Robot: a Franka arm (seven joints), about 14 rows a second.
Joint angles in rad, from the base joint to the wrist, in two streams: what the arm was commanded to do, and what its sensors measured. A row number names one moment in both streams.
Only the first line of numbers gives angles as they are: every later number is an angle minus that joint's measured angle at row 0.
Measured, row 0:
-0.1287, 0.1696, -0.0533, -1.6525, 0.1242, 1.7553, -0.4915
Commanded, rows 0 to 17:
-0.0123, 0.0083, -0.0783, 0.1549, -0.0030, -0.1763, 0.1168
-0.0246, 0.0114, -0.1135, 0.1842, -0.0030, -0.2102, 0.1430
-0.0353, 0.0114, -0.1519, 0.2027, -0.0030, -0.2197, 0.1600
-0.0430, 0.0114, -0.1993, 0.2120, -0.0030, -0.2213, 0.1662
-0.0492, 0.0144, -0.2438, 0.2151, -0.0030, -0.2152, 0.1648
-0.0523, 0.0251, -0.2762, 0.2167, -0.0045, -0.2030, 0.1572
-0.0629, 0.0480, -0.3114, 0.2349, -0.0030, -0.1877, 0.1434
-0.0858, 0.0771, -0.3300, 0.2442, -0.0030, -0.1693, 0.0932
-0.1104, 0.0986, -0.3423, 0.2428, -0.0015, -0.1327, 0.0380
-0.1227, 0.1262, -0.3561, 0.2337, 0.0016, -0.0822, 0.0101
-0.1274, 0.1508, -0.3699, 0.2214, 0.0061, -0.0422, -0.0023
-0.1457, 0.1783, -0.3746, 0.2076, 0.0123, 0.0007, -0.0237
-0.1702, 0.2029, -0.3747, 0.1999, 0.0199, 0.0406, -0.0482
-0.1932, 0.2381, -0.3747, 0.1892, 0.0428, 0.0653, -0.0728
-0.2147, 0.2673, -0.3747, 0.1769, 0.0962, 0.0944, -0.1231
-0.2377, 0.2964, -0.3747, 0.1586, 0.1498, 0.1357, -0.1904
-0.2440, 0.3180, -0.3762, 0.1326, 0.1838, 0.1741, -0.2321
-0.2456, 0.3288, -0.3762, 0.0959, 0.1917, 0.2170, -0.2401
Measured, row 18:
-0.2342, 0.3062, -0.3741, 0.1381, 0.1453, 0.1563, -0.1842
